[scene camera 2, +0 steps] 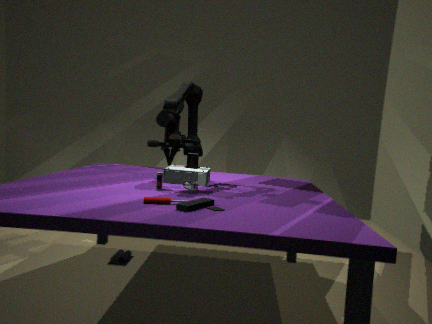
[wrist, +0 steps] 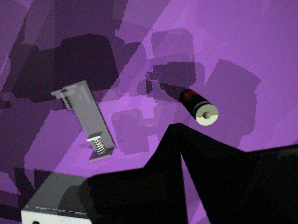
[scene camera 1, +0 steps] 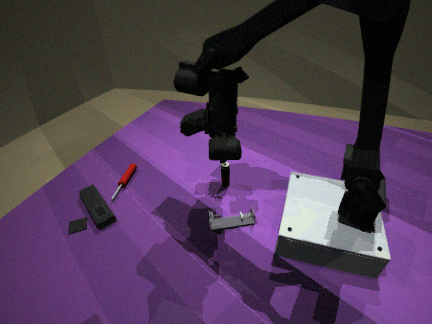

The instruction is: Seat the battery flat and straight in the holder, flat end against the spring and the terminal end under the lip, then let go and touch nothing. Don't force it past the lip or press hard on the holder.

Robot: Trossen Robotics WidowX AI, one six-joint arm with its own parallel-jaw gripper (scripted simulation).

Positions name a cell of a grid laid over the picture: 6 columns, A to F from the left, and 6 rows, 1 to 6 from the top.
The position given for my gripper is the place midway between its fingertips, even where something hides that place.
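Scene camera 1 gives me my gripper (scene camera 1: D4), which is shut and holds nothing, and along with it a black box (scene camera 1: B4). In the wrist view I see my gripper (wrist: D4) again, and there is a battery (wrist: E4) as well.
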